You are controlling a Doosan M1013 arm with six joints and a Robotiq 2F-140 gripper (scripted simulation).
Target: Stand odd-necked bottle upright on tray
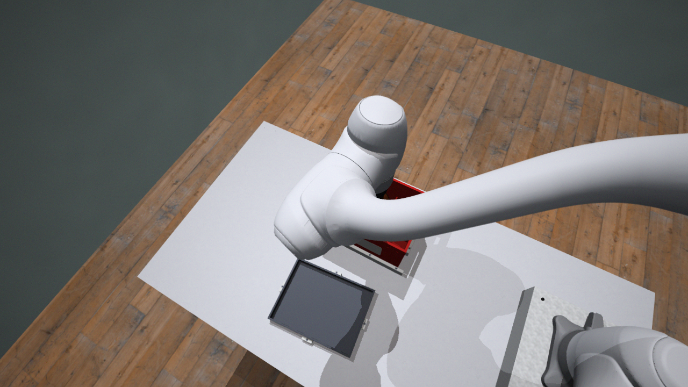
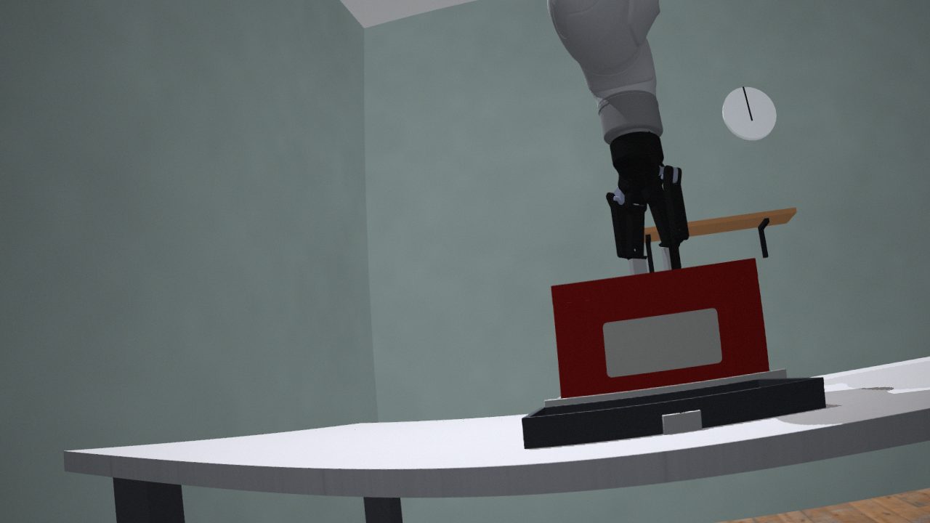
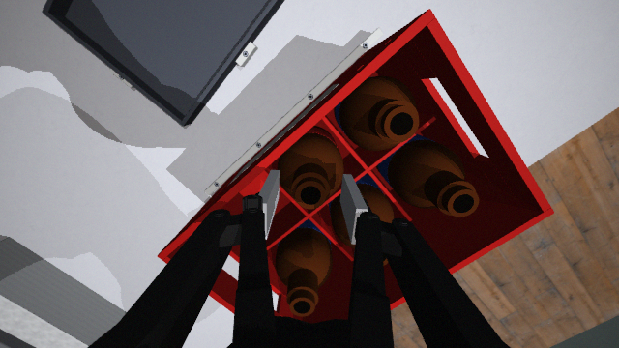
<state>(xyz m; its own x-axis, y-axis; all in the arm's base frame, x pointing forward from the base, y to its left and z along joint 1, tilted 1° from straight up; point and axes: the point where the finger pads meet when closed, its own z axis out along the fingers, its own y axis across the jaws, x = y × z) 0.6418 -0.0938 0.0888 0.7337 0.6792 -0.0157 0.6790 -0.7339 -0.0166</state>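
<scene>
The crate is 90 mm below my hand and 40 mm to the right of it. Round my hand: dark tray: 250 mm to the left, 160 mm below, 20 mm ahead.
</scene>
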